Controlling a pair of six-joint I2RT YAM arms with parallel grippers.
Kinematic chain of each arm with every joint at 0, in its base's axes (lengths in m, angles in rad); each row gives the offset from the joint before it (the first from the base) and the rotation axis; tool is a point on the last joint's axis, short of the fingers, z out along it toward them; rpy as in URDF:
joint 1: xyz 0 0 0.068 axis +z
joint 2: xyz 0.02 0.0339 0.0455 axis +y
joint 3: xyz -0.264 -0.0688 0 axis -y
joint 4: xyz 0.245 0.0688 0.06 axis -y
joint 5: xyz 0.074 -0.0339 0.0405 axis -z
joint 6: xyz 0.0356 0 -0.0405 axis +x
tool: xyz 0 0 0 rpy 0 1.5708 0
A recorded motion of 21 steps. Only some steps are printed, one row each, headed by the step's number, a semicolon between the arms.
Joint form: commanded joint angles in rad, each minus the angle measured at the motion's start. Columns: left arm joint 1, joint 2, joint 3, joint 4, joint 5, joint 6; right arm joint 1, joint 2, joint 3, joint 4, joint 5, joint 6.
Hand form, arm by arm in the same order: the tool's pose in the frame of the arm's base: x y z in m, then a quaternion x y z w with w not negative. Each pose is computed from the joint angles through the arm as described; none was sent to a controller.
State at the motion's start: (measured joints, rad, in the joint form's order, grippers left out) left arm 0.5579 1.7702 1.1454 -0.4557 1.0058 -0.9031; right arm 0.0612 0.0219 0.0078 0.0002 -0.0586 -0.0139
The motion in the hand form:
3: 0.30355 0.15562 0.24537 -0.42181 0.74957 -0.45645 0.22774; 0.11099 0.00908 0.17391 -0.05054 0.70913 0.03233 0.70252
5: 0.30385 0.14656 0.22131 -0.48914 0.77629 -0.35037 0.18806; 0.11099 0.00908 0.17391 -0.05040 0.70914 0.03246 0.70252
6: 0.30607 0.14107 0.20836 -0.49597 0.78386 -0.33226 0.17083; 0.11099 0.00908 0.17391 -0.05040 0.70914 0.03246 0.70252
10: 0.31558 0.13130 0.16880 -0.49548 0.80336 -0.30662 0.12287; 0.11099 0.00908 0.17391 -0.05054 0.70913 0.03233 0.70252
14: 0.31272 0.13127 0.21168 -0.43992 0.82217 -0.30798 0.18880; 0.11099 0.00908 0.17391 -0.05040 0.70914 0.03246 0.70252
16: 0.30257 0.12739 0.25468 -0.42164 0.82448 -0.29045 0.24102; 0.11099 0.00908 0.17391 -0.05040 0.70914 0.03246 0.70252
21: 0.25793 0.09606 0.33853 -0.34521 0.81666 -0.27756 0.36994; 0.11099 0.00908 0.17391 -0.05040 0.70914 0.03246 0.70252
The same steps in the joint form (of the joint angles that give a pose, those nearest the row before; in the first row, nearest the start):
3: -0.0004 -0.1350 0.0294 -0.0160 -0.0751 0.1064; 0.0038 -0.0038 -0.0027 0.0019 0.0064 -0.0118
5: -0.0424 -0.1076 0.0130 -0.1095 -0.3292 0.1144; 0.0038 -0.0038 -0.0027 0.0019 0.0064 -0.0114
6: -0.0633 -0.0858 -0.0053 -0.1087 -0.3712 0.1152; 0.0038 -0.0038 -0.0027 0.0019 0.0064 -0.0114
10: -0.1060 0.0149 -0.0317 -0.0896 -0.4204 0.1419; 0.0038 -0.0038 -0.0027 0.0019 0.0064 -0.0118
14: -0.1015 -0.0847 0.0118 -0.1205 -0.4093 0.2312; 0.0038 -0.0038 -0.0027 0.0019 0.0064 -0.0114
16: -0.1018 -0.1919 0.0538 -0.1690 -0.4467 0.2468; 0.0038 -0.0038 -0.0027 0.0019 0.0064 -0.0114
21: -0.1358 -0.4780 0.0687 -0.1919 -0.4746 0.2819; 0.0038 -0.0038 -0.0027 0.0019 0.0064 -0.0114

